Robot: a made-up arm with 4 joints. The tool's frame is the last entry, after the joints. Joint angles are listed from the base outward. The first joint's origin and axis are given. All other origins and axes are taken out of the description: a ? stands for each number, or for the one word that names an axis. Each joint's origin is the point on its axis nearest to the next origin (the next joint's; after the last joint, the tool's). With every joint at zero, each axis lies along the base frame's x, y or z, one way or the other. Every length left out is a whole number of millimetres.
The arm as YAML. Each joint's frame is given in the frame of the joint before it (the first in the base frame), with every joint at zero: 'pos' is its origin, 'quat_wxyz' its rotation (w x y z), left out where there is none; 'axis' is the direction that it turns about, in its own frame. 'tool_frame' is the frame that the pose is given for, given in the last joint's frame.
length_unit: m
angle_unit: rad
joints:
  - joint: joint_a
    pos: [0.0, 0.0, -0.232]
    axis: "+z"
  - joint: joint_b
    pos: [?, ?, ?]
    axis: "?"
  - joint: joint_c
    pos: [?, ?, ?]
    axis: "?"
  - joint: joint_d
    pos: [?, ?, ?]
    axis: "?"
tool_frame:
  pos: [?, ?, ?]
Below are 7 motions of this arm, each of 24 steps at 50 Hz.
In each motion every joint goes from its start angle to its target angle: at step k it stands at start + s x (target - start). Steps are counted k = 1, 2, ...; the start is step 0. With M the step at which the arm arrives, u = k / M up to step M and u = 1 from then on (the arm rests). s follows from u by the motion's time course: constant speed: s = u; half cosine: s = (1 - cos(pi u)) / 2; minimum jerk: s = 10 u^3 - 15 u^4 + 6 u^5.
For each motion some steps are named. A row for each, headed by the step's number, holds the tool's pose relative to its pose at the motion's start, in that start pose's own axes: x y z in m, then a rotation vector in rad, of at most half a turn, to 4 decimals.
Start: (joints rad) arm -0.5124 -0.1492 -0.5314 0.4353
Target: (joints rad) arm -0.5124 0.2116 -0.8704 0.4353
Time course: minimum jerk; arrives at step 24
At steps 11, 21, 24:
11: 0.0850 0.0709 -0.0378 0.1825 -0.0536 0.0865
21: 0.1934 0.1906 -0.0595 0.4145 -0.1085 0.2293
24: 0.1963 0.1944 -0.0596 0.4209 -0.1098 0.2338

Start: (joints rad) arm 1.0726 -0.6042 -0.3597 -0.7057
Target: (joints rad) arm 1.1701 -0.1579 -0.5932 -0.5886
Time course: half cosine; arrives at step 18
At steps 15, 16, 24:
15: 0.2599 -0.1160 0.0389 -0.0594 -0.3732 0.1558
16: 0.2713 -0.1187 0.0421 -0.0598 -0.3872 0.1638
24: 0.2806 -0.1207 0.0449 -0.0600 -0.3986 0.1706

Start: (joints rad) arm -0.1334 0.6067 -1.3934 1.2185
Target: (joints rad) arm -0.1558 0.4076 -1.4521 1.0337
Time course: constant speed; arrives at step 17
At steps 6, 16, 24:
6: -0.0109 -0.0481 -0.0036 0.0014 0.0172 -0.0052
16: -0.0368 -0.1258 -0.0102 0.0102 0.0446 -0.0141
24: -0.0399 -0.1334 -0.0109 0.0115 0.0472 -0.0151

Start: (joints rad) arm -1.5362 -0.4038 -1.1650 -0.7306
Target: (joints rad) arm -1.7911 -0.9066 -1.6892 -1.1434
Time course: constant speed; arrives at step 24
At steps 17, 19, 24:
17: -0.0943 0.2239 -0.1995 0.2423 -0.4016 -0.0961
19: -0.0931 0.2543 -0.2208 0.2584 -0.4593 -0.1074
24: -0.0789 0.3310 -0.2697 0.2852 -0.6099 -0.1369

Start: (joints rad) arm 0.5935 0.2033 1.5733 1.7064
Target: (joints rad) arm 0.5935 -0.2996 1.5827 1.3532
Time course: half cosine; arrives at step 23
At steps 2, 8, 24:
2: 0.0004 -0.0015 0.0000 0.0000 -0.0002 0.0159
8: 0.0075 -0.0209 0.0007 0.0007 -0.0025 0.2311
24: 0.0395 -0.0587 0.0027 0.0033 -0.0095 0.8561

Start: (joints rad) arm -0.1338 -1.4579 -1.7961 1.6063
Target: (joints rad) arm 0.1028 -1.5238 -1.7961 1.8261
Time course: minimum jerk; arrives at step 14
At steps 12, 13, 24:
12: -0.0057 -0.0325 0.1518 0.0291 -0.2293 -0.2804
13: -0.0061 -0.0330 0.1548 0.0303 -0.2339 -0.2860
24: -0.0062 -0.0331 0.1553 0.0305 -0.2347 -0.2869

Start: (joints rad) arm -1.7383 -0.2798 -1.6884 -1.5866
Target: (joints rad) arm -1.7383 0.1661 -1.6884 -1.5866
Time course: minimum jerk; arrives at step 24
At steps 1, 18, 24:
1: 0.0001 -0.0002 0.0000 0.0000 0.0000 0.0003
18: 0.1439 -0.2627 -0.0175 0.0469 -0.0007 0.3970
24: 0.1669 -0.2887 -0.0203 0.0523 -0.0008 0.4428

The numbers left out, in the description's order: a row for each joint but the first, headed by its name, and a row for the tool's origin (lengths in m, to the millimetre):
joint_b: xyz -0.006 0.102 0.0, axis -y
joint_c: xyz 0.139 0.0 -0.387, axis -x
joint_d: xyz 0.0 -0.307 -0.11, axis -z
tool: xyz -0.04 -0.098 0.0

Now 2 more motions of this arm.
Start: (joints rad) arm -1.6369 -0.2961 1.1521 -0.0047
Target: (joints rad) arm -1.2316 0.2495 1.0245 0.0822
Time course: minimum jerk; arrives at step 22
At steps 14, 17, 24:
14: 0.0720 -0.0245 0.0206 0.0771 -0.4494 -0.2873
17: 0.0899 -0.0290 0.0312 0.1163 -0.5592 -0.3452
24: 0.0981 -0.0310 0.0368 0.1371 -0.6100 -0.3705

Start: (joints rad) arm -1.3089 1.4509 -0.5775 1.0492
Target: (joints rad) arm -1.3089 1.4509 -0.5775 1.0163
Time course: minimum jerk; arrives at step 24
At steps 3, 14, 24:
3: 0.0001 0.0000 0.0000 0.0000 0.0000 0.0005
14: 0.0021 -0.0008 0.0000 0.0000 0.0000 0.0215
24: 0.0032 -0.0013 0.0000 0.0000 0.0000 0.0329

